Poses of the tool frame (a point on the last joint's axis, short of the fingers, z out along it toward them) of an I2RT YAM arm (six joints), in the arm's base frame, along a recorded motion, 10 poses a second.
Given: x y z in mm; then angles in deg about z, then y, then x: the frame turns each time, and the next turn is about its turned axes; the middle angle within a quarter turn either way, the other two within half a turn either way.
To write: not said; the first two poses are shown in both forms.
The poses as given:
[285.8, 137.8, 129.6, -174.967, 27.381, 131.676]
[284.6, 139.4, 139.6, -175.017, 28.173, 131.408]
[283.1, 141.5, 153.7, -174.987, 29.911, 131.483]
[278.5, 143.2, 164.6, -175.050, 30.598, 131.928]
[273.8, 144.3, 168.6, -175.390, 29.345, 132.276]
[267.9, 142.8, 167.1, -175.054, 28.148, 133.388]
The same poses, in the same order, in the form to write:
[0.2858, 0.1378, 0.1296, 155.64, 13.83, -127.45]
[0.2846, 0.1394, 0.1396, 154.96, 14.24, -126.98]
[0.2831, 0.1415, 0.1537, 153.53, 15.28, -126.53]
[0.2785, 0.1432, 0.1646, 153.11, 15.94, -126.74]
[0.2738, 0.1443, 0.1686, 154.44, 15.61, -127.51]
[0.2679, 0.1428, 0.1671, 155.48, 15.08, -128.85]

